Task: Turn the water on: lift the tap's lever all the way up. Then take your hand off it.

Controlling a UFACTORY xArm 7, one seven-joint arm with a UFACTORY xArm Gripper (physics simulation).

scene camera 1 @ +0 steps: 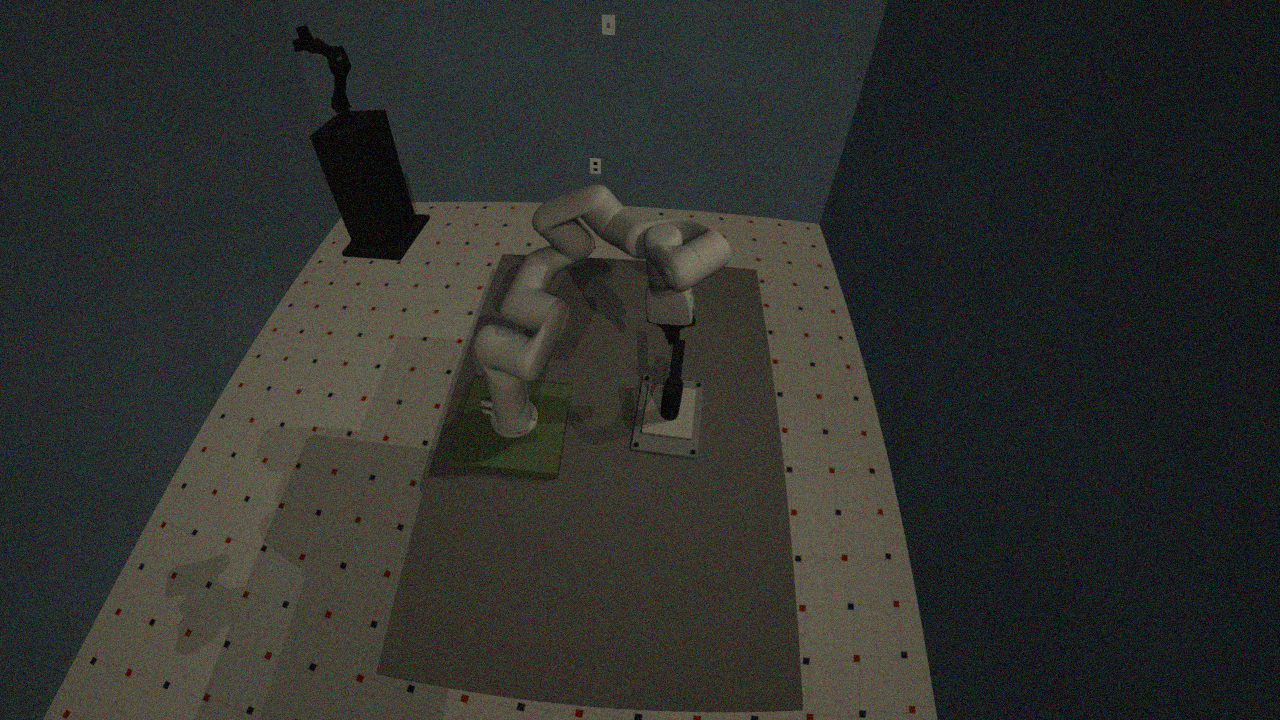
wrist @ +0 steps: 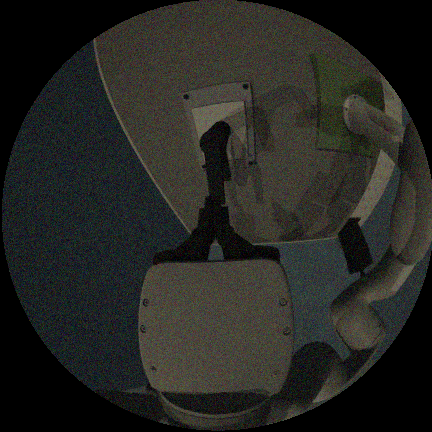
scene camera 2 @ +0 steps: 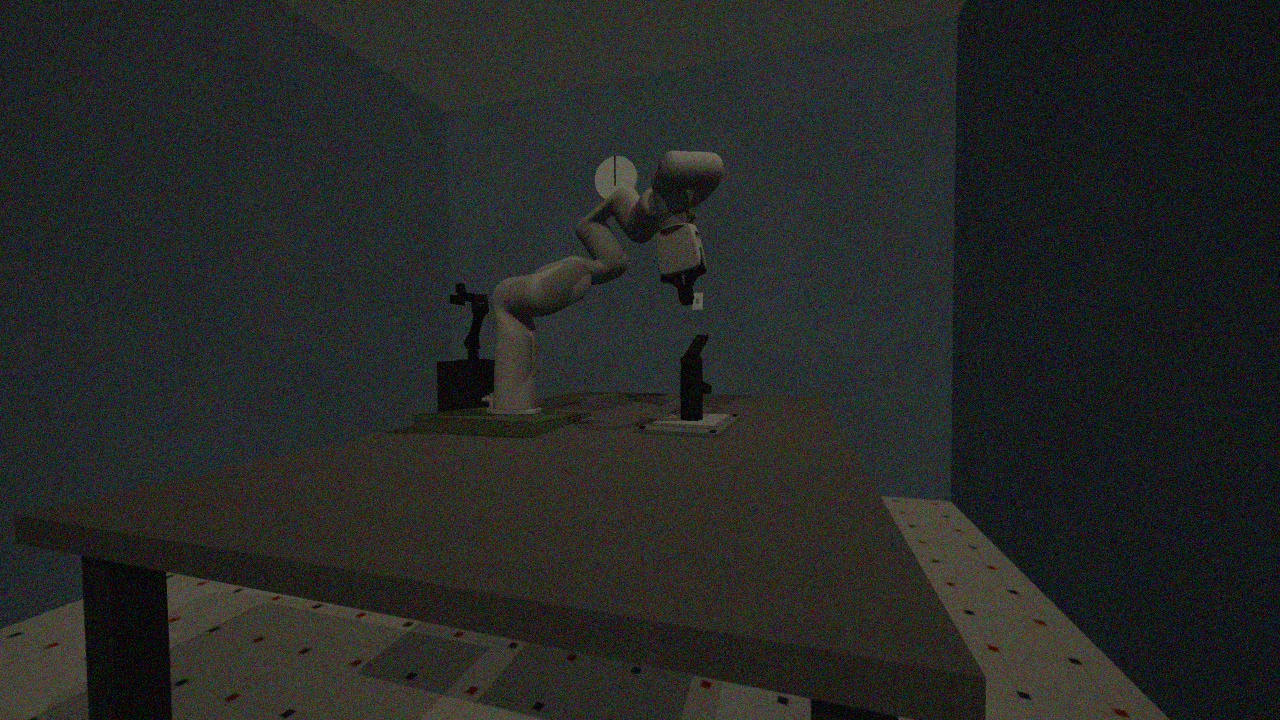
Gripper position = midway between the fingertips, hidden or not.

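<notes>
My own gripper (wrist: pixel 213 204) is here in the scene, and along with it I can see a black tap (scene camera 2: pixel 692 386).
</notes>
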